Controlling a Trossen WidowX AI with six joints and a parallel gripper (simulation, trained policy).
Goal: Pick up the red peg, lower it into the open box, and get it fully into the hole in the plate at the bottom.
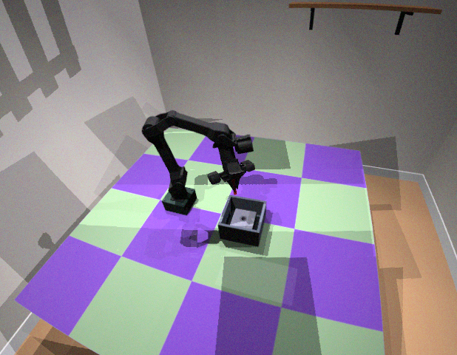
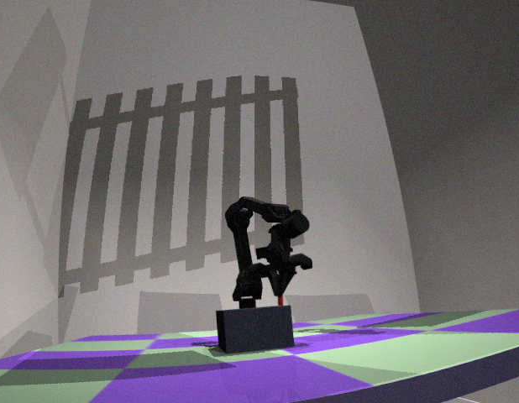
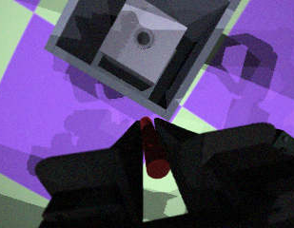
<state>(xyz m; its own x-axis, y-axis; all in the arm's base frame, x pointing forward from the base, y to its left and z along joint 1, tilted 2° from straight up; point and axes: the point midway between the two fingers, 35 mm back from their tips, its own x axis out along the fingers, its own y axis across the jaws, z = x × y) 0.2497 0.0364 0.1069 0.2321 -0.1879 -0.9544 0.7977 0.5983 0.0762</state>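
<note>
Now: the red peg 10 mm to the left of my gripper tip, 10 mm behind it and 10 mm above it. From my gripper tip the other things lie so: grey plate 90 mm to the right, 80 mm below, 50 mm ahead; then dark box 100 mm below, 90 mm to the right, 50 mm ahead.
</note>
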